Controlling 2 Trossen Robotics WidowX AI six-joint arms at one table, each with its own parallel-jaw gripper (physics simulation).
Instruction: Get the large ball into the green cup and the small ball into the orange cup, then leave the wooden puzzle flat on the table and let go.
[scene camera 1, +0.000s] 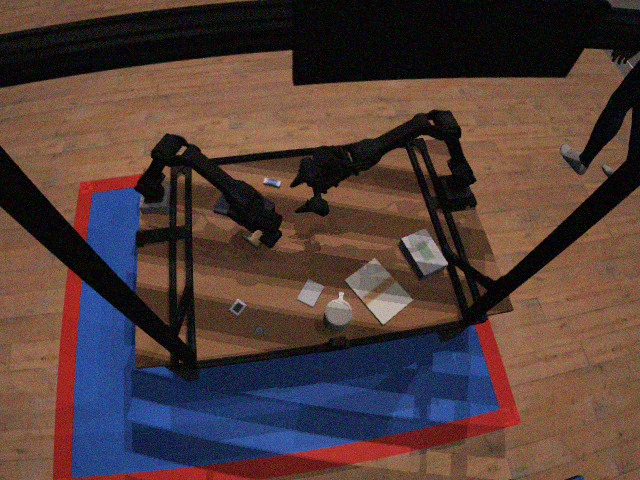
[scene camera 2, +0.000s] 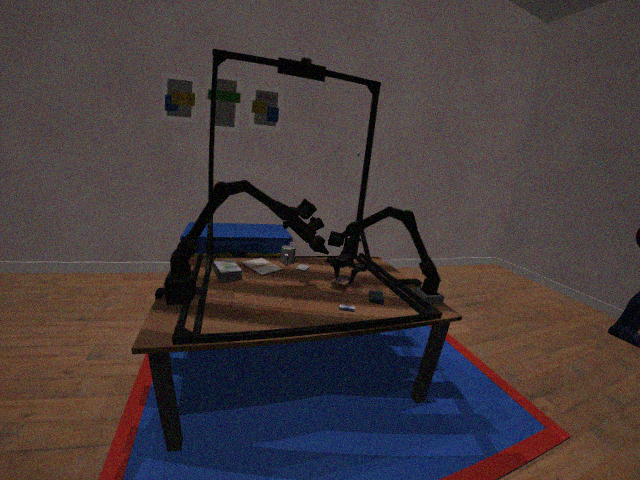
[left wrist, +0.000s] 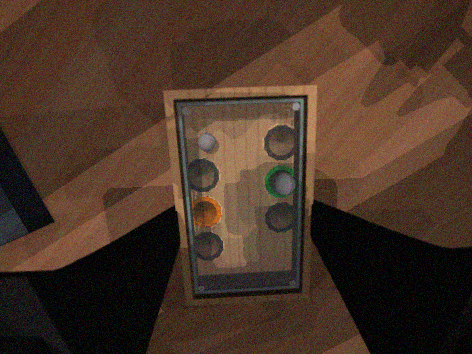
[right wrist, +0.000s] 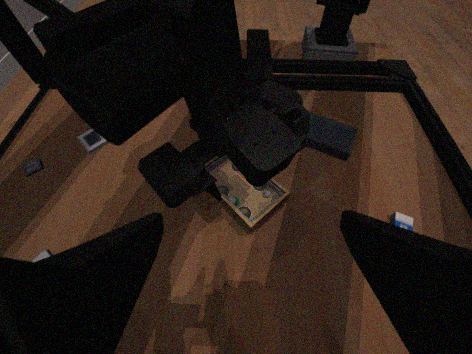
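Where they show: left gripper, fingertip midpoint: (scene camera 1: 259, 232) (scene camera 2: 343, 281) (left wrist: 243, 209) (right wrist: 238, 183); right gripper, fingertip midpoint: (scene camera 1: 292, 199) (scene camera 2: 324, 250) (right wrist: 252, 220); left arm's base, origin of the base link: (scene camera 1: 154, 195) (scene camera 2: 429, 291) (right wrist: 330, 37); right arm's base, origin of the base link: (scene camera 1: 456, 185) (scene camera 2: 180, 276).
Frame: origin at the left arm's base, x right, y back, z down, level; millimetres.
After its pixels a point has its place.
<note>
The wooden puzzle (left wrist: 240, 91) {y -411, x 113, z 3 mm} (right wrist: 272, 205) {y -407, x 111, z 3 mm} (scene camera 2: 342, 281) {y -383, x 135, z 7 mm} is a shallow clear-topped box. My left gripper (left wrist: 243, 209) {y -372, x 156, z 17 mm} (scene camera 2: 344, 277) {y -372, x 156, z 17 mm} is shut on its two long sides, low over the table; contact with the table is unclear. In the left wrist view the large ball (left wrist: 285, 183) {y -398, x 160, z 13 mm} sits in the green cup (left wrist: 268, 181) {y -393, x 152, z 8 mm} on the right. The small ball (left wrist: 206, 142) {y -384, x 117, z 13 mm} lies outside the cups near the upper left, beyond a dark cup. The orange cup (left wrist: 218, 212) {y -364, x 146, z 8 mm} on the left shows no ball. My right gripper (right wrist: 252, 220) {y -487, x 137, z -143 mm} (scene camera 1: 295, 197) {y -487, x 137, z -143 mm} is open and empty, raised beside the puzzle.
A dark blue box (right wrist: 332, 136) {y -266, x 18, z 23 mm} (scene camera 2: 376, 297) {y -264, x 4, z 23 mm} lies near the left arm. A small blue-and-white block (scene camera 1: 271, 182) {y -415, x -55, z 28 mm} lies at the robot side. A mug (scene camera 1: 338, 315) {y -604, x 475, z -43 mm}, an open booklet (scene camera 1: 382, 304) {y -755, x 424, z 32 mm}, a thick book (scene camera 1: 423, 252) {y -908, x 268, z -8 mm} and a pale card (scene camera 1: 310, 292) {y -532, x 370, z 35 mm} lie across the table.
</note>
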